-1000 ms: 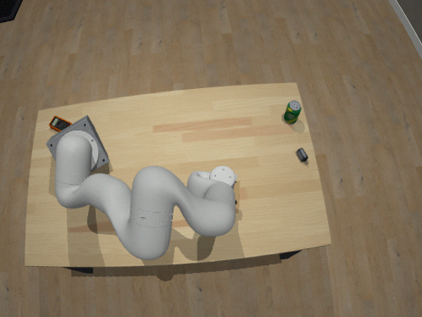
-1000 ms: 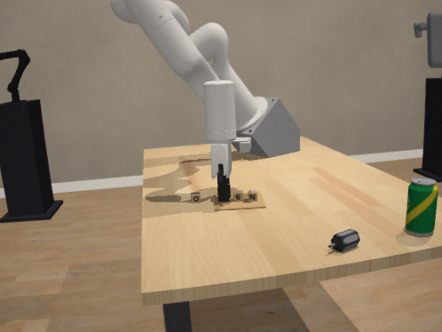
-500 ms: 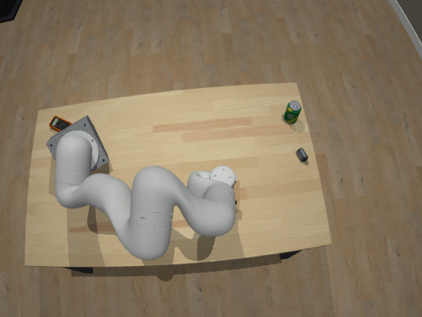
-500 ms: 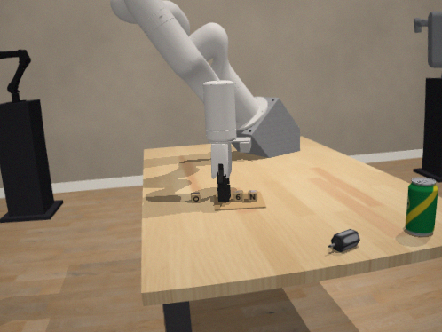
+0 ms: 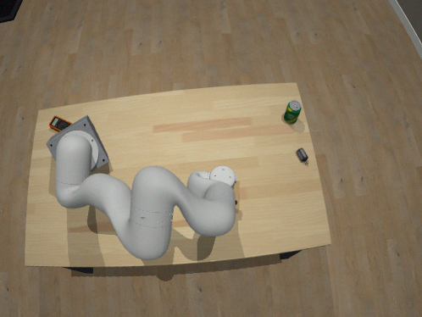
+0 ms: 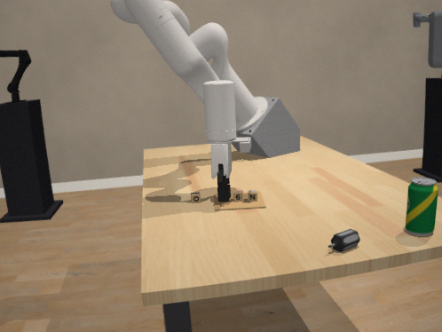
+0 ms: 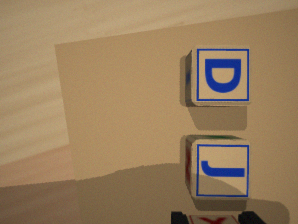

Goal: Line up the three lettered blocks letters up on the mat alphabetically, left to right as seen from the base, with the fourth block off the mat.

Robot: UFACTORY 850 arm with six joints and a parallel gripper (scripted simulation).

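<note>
My gripper is now 10 mm short of the tan mat, 40 mm to the right of it and 20 mm above it. Also, from my hand: green can: 350 mm ahead, 400 mm to the left, 40 mm above; then orange meter: 790 mm behind, 420 mm to the left, 10 mm below.
</note>
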